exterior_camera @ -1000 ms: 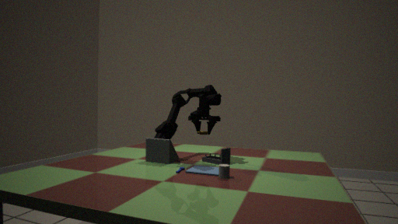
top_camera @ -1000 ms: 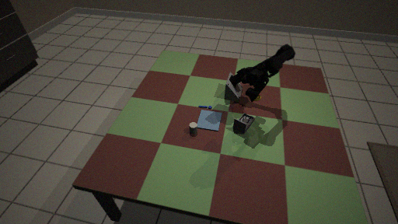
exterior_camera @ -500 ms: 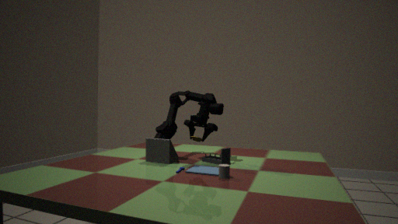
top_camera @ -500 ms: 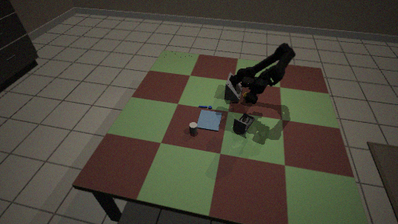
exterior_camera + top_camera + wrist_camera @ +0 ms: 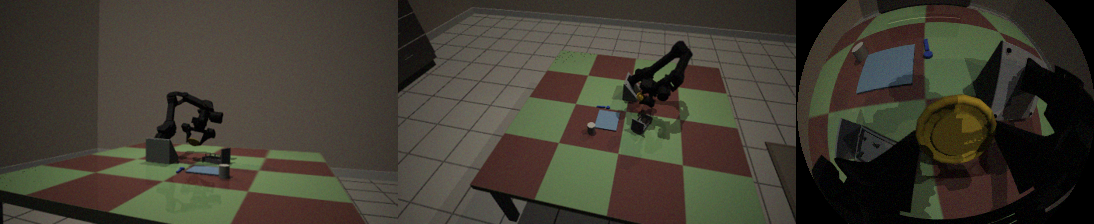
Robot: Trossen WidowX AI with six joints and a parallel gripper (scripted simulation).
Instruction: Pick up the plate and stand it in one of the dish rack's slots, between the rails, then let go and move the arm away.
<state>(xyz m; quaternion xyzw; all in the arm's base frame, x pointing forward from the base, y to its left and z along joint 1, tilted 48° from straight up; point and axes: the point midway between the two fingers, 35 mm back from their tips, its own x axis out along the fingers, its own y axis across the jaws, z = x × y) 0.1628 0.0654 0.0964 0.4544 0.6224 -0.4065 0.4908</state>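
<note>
The grey dish rack is 11 cm ahead of my gripper tip, 5 cm to the left of it and 7 cm below it. Also, from my gripper tip: blue mat: 15 cm ahead, 15 cm to the right, 9 cm below; then yellow plate: 1 cm above; then blue spoon: 5 cm ahead, 20 cm to the right, 9 cm below.
</note>
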